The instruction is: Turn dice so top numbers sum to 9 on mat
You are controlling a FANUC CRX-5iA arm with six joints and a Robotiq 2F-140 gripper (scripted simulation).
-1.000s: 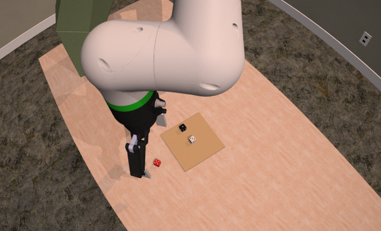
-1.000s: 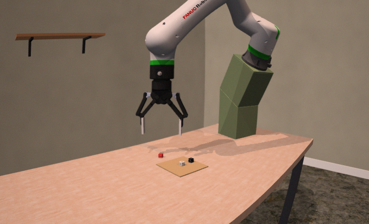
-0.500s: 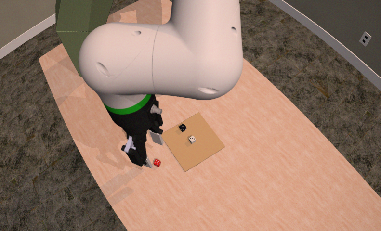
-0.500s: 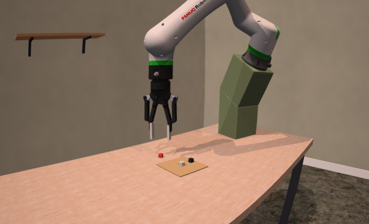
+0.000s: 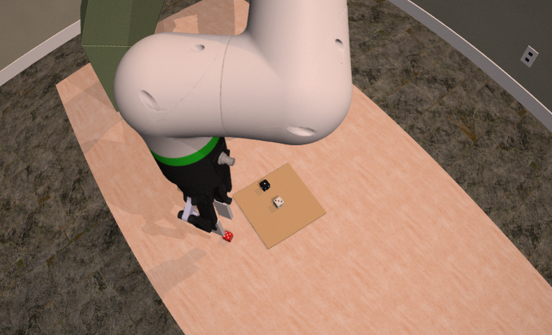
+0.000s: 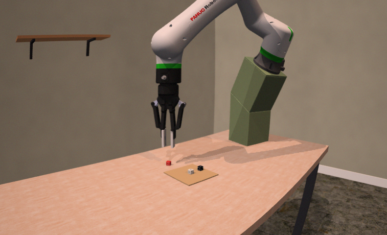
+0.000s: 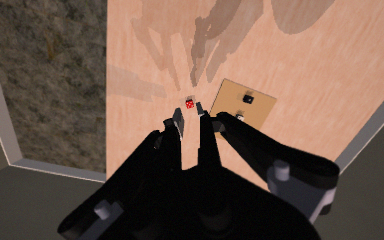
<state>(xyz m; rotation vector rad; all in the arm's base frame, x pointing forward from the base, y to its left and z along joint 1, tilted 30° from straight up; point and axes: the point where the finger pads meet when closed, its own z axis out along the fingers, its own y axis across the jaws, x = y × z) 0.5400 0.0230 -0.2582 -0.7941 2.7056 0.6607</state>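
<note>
The red die is 10 cm below my hand. From my hand the other things lie so: tan square mat: 12 cm to the left, 11 cm below; black die: 12 cm to the left, 10 cm below, 5 cm behind; white die: 12 cm to the left, 10 cm below.
</note>
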